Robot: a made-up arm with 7 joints. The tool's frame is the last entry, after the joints.
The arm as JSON. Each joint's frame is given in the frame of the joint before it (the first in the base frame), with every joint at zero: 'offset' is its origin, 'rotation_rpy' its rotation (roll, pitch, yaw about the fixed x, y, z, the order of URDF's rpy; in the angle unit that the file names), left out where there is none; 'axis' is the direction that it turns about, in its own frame. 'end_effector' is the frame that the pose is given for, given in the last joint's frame.
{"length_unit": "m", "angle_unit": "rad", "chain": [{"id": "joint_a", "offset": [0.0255, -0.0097, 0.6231], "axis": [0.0, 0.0, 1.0]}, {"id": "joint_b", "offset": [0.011, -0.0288, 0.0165], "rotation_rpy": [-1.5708, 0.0, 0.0], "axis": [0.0, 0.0, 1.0]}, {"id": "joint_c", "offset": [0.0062, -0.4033, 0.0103], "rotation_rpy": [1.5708, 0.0, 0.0], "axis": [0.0, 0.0, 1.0]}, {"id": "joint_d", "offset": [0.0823, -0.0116, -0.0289], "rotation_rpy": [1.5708, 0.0, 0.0], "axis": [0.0, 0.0, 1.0]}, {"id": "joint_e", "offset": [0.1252, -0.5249, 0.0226], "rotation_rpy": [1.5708, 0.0, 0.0], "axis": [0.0, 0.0, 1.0]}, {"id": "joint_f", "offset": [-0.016, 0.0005, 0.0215], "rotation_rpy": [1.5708, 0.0, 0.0], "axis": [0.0, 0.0, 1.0]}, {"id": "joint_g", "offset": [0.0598, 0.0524, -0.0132], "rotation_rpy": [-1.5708, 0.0, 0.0], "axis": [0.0, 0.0, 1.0]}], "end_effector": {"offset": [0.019, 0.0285, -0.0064], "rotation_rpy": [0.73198, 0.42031, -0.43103]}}
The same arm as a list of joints. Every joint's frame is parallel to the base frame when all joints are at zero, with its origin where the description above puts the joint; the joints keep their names.
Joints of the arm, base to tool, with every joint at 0 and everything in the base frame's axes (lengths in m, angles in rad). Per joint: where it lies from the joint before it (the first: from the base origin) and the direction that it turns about. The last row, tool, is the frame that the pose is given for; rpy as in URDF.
joint_a: offset 0.0255 -0.0097 0.6231 axis 0 0 1
joint_b: offset 0.0110 -0.0288 0.0165 axis 0 1 0
joint_c: offset 0.0062 0.0103 0.4033 axis 0 0 1
joint_d: offset 0.0823 -0.0116 -0.0289 axis 0 -1 0
joint_e: offset 0.1252 -0.0226 -0.5249 axis 0 0 -1
joint_f: offset -0.0160 -0.0005 -0.0215 axis 0 1 0
joint_g: offset 0.0598 -0.0132 -0.0524 axis 0 0 -1
tool: offset 0.0190 -0.0285 0.0064 rpy -2.4096 -0.4203 0.4310

